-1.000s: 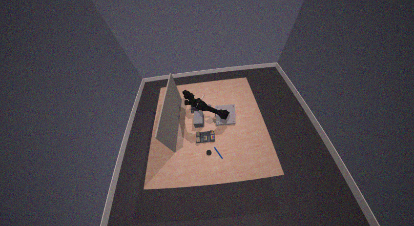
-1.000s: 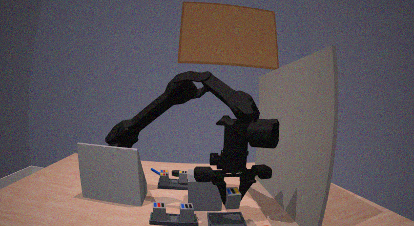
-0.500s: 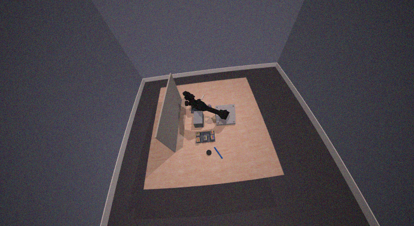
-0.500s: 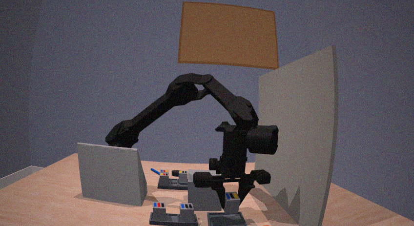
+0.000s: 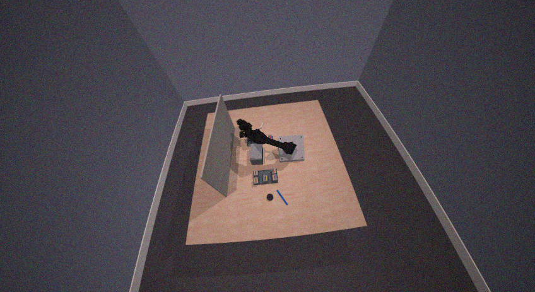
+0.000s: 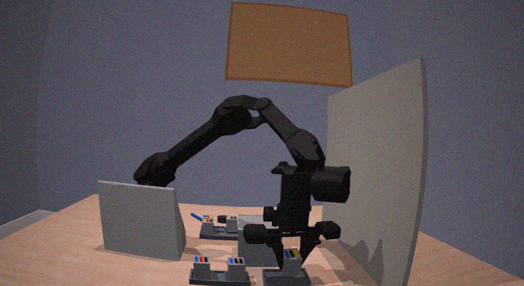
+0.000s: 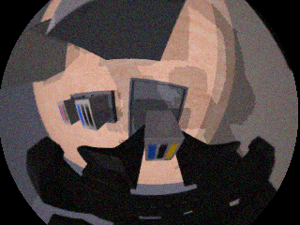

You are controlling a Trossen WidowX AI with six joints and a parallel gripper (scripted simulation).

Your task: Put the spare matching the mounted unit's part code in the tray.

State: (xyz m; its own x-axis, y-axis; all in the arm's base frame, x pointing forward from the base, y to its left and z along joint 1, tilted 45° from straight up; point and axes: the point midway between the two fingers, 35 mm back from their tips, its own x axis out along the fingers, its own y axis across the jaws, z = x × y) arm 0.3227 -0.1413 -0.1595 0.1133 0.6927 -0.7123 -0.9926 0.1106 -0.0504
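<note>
The dark tray is 3 cm below my gripper tip. From my gripper tip the other things lie so: tall grey panel 22 cm ahead, 15 cm to the left, 19 cm above; grey mounted unit 3 cm behind, 20 cm to the left, 1 cm above; rack 7 cm behind, 39 cm to the left, 3 cm below.
</note>
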